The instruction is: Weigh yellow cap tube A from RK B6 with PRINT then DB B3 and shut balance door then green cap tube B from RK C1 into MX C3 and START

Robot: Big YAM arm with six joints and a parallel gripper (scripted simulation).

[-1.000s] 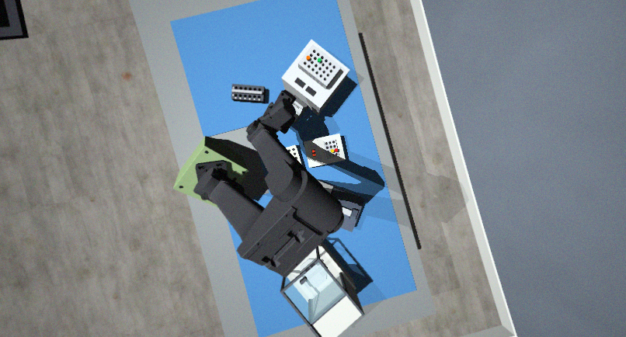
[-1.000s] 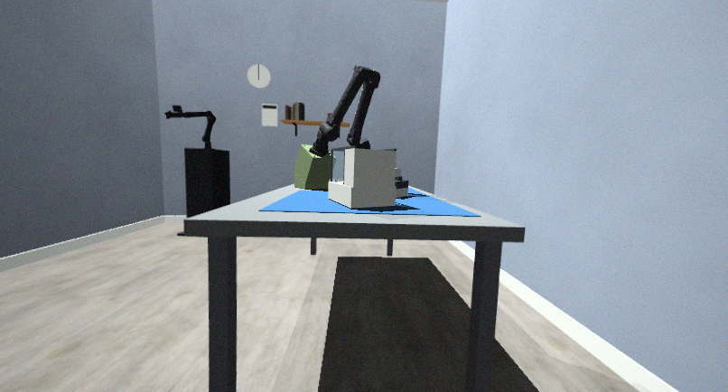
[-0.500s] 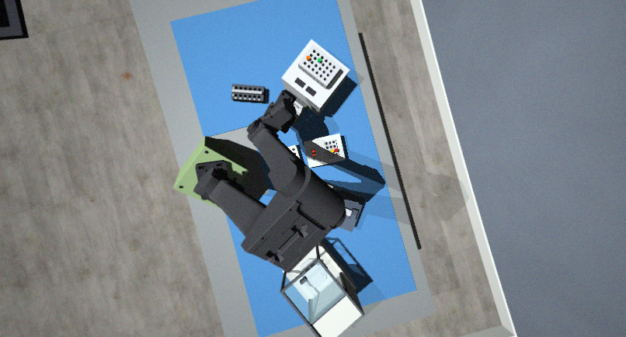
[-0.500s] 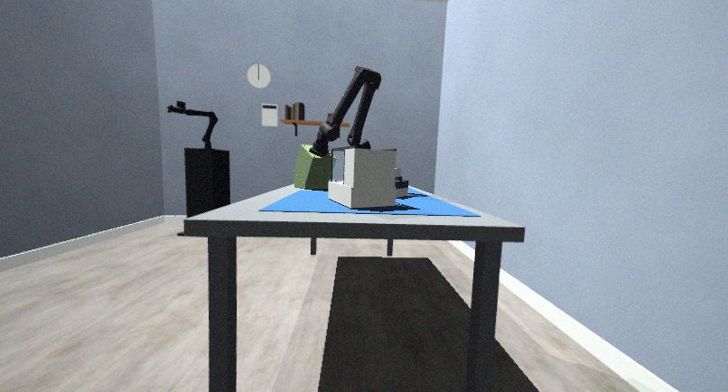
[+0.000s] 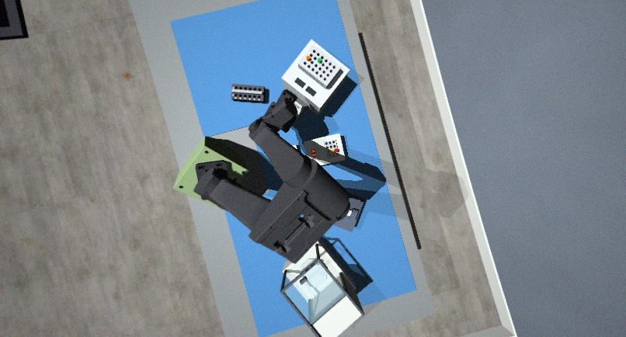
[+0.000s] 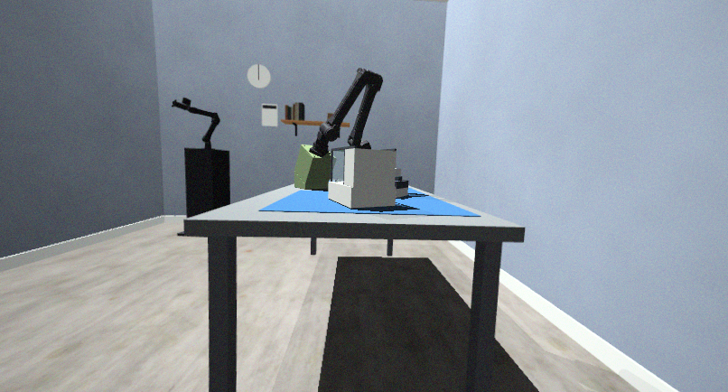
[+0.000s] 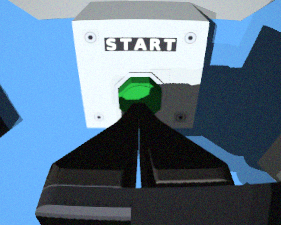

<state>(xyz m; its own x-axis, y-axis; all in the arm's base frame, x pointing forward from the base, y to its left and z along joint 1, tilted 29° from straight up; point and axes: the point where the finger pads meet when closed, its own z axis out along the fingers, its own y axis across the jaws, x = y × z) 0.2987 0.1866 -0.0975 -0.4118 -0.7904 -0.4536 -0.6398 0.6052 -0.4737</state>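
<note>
My hand is 1 cm to the right of the mixer's green start key, 1 cm short of it and 1 cm above it. Also, from my hand: magnet block MG 15 cm behind, 12 cm to the left, 6 cm below; then orange-capped tube 15 cm to the left, 10 cm ahead, 7 cm above; then white rack RK 19 cm to the right, 7 cm below, 3 cm behind.
</note>
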